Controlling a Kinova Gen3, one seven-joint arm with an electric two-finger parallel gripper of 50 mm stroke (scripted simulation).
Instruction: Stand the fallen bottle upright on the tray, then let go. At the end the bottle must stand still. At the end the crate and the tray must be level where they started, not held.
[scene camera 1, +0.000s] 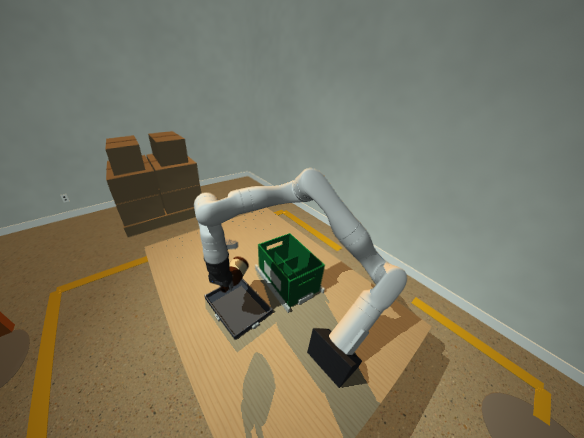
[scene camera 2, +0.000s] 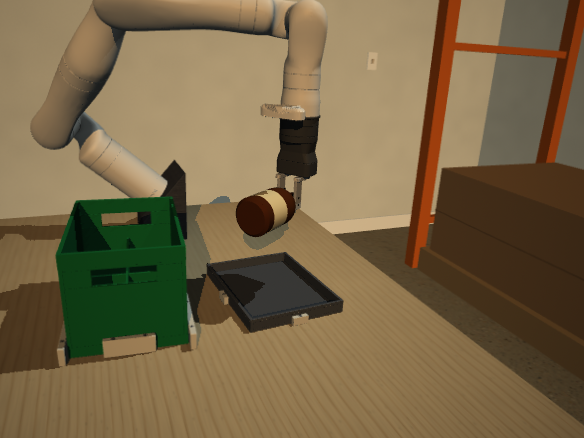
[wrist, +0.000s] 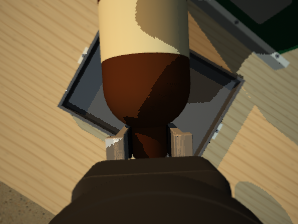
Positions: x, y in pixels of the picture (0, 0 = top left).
Labels:
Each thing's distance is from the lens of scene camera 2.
gripper (scene camera 2: 288, 207): 96 cm
dark tray (scene camera 2: 265, 291): 98 cm

